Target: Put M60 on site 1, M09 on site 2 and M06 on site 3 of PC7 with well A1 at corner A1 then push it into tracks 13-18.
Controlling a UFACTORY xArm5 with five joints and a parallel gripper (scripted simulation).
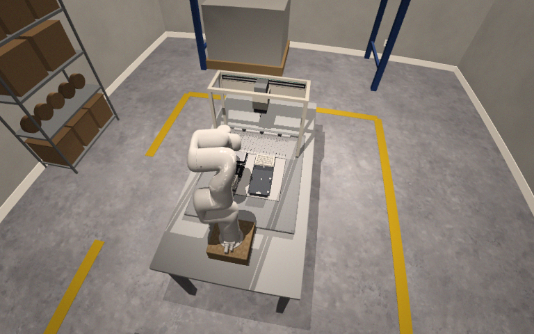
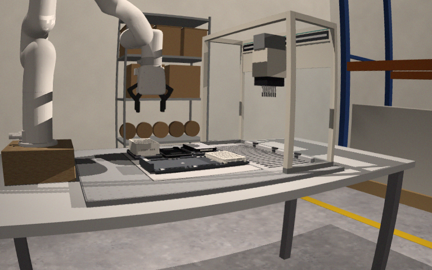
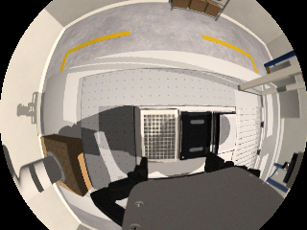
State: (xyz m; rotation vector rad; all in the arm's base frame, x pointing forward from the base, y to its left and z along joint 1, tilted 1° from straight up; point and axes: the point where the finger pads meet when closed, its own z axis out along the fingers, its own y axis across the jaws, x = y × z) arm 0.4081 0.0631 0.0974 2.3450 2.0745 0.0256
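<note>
The dark nest S1 lies 160 mm below my hand, 20 mm to the left of it and 20 mm behind it. From my hand the other things lie so: plate nest S2 (160 mm below, 90 mm ahead); 96-well plate M06 (210 mm to the right, 180 mm ahead, 150 mm below); carrier PC7 (200 mm to the right, 150 mm below, 70 mm ahead).
</note>
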